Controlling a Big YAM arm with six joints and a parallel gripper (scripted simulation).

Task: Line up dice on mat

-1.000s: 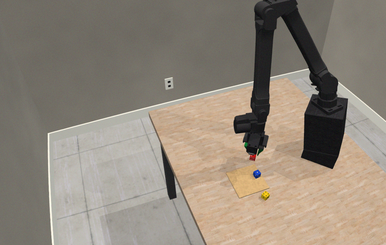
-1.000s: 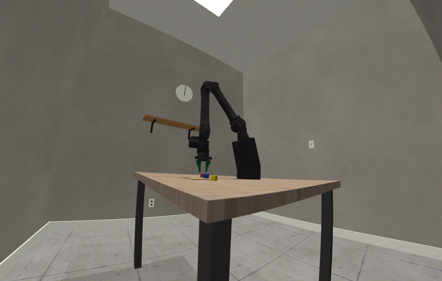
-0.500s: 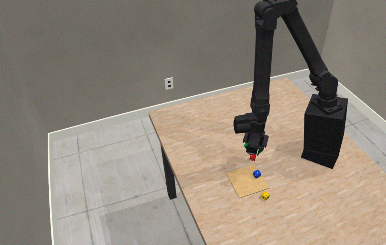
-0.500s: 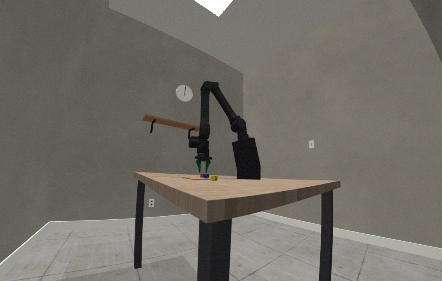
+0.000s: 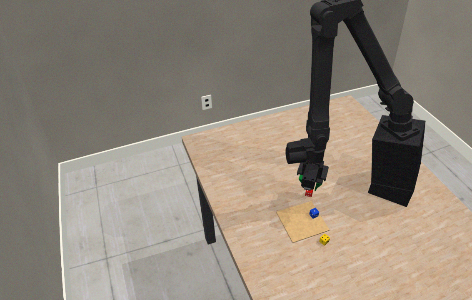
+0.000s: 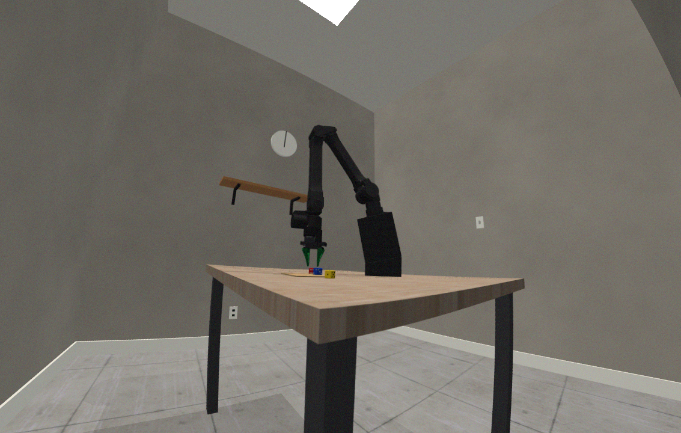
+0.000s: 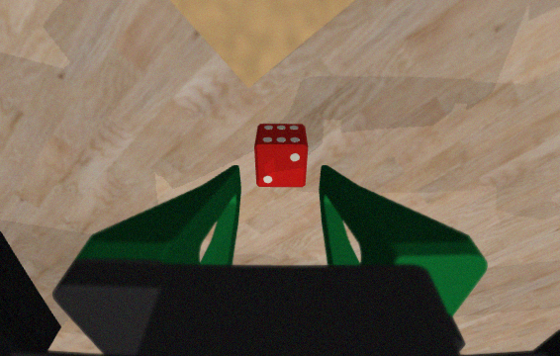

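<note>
Now: hand 3 cm above the red die. From my hand the other things lie so: blue die: 10 cm to the left, 4 cm ahead, 2 cm below; then tan mat: 10 cm to the left, 8 cm ahead, 4 cm below; then yellow die: 21 cm to the left, 6 cm ahead, 3 cm below.
</note>
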